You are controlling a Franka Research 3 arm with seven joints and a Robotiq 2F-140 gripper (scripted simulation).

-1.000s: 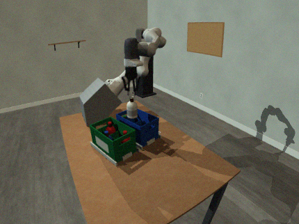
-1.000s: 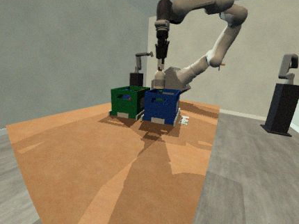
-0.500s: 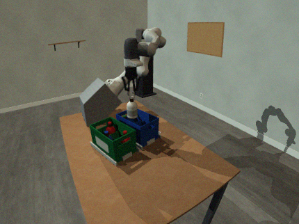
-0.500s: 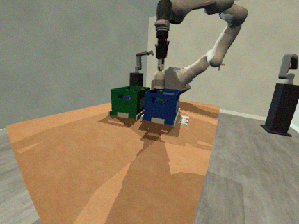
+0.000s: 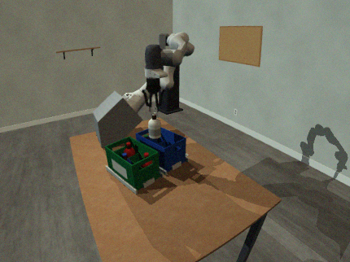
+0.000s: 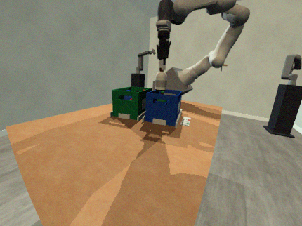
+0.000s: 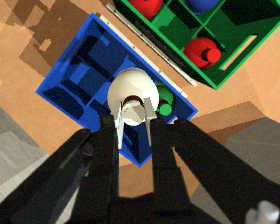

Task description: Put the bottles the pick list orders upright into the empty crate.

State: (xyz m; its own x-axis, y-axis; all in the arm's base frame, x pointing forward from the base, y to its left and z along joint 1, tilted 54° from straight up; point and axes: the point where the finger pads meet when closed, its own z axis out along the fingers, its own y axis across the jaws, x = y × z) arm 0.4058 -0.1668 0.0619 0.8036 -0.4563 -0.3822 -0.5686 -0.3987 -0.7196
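Now: hand 80 mm above the white bottle. Also, from my hand: green crate (30 mm ahead, 190 mm to the right, 260 mm below); green bottle (80 mm behind, 20 mm to the right, 260 mm below); blue crate (10 mm behind, 40 mm to the left, 260 mm below).
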